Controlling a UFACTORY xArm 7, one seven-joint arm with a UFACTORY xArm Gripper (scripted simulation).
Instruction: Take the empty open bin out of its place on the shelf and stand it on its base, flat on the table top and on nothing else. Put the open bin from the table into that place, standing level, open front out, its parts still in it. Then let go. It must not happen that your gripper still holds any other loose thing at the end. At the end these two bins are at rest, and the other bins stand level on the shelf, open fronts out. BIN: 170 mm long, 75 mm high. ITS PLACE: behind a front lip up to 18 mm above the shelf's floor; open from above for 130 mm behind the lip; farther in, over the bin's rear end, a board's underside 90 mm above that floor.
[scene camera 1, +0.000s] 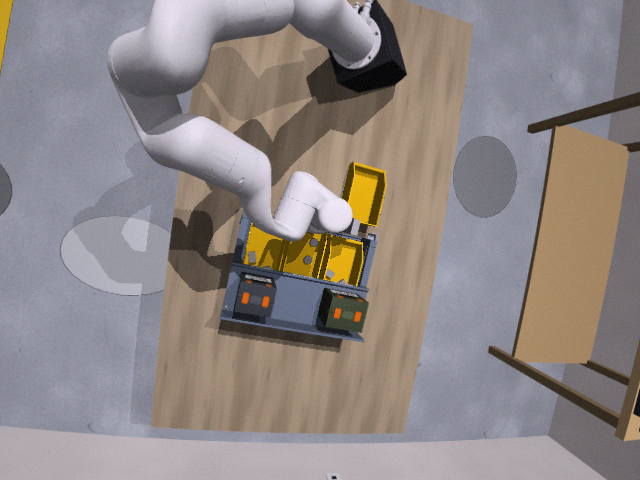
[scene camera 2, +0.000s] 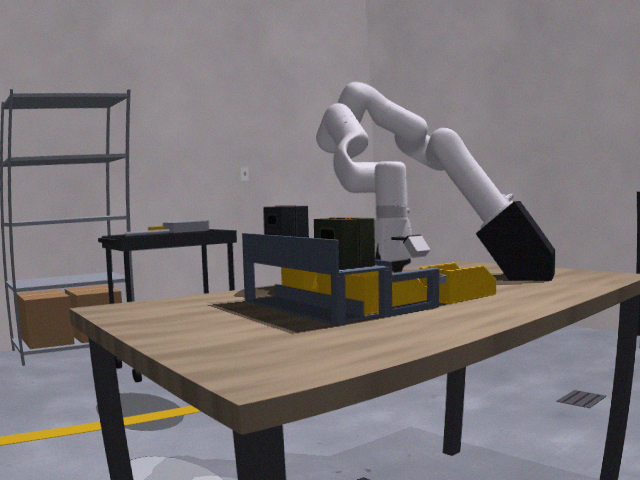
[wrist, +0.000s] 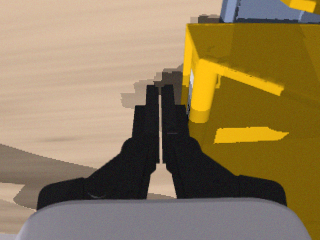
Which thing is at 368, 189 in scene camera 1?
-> A yellow bin.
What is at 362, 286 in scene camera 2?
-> A yellow bin.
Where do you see a yellow bin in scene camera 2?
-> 465, 284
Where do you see a yellow bin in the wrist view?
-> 252, 132
